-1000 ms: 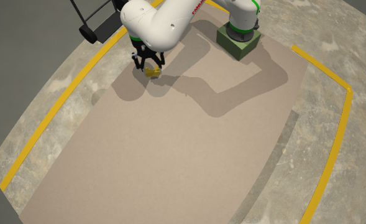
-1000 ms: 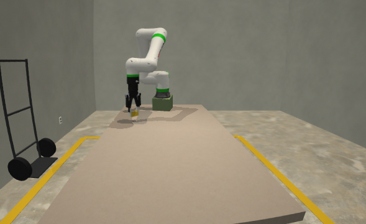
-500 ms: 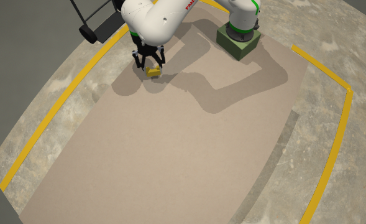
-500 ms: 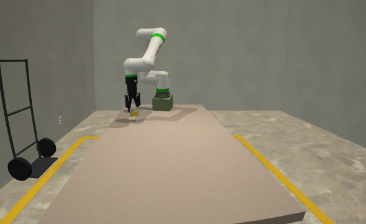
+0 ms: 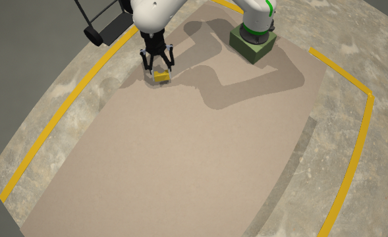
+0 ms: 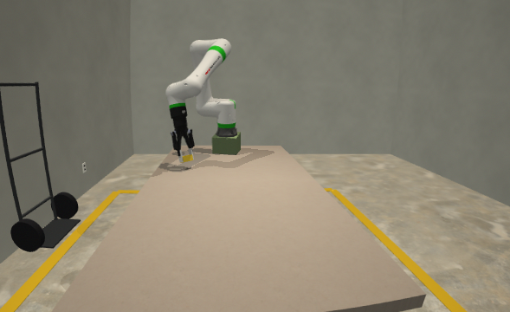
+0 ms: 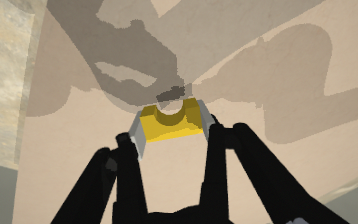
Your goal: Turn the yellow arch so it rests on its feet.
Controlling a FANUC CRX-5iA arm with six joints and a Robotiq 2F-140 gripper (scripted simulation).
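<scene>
The yellow arch lies 2 cm below my hand.
</scene>
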